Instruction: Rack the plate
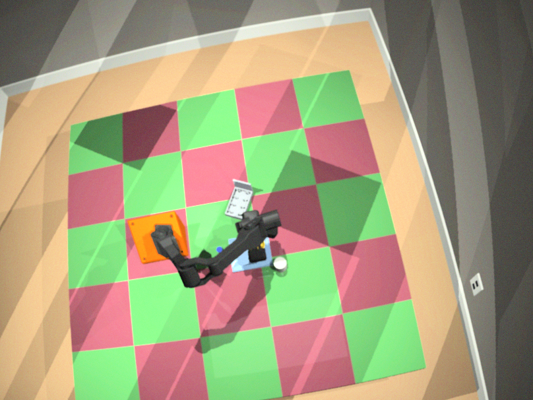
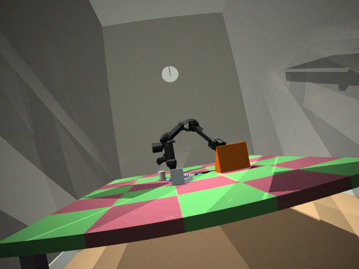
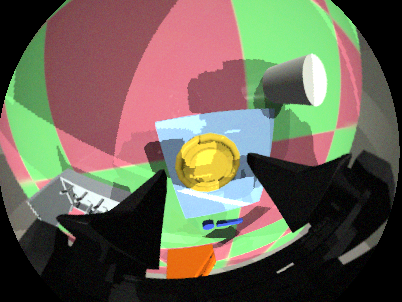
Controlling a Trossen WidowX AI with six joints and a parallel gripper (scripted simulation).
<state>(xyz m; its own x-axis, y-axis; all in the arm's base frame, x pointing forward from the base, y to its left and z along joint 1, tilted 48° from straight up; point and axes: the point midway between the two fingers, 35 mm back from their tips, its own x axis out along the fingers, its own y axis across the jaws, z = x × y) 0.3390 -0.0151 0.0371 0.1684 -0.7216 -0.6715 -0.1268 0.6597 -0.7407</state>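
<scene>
My gripper tip is now 1 cm above the yellow plate. The rest, counted from my gripper tip: blue spoon: 15 cm behind, 3 cm to the right, 2 cm below; then light blue mat: 3 cm to the right, 3 cm behind, 2 cm below; then white cup: 9 cm to the right, 8 cm ahead.
</scene>
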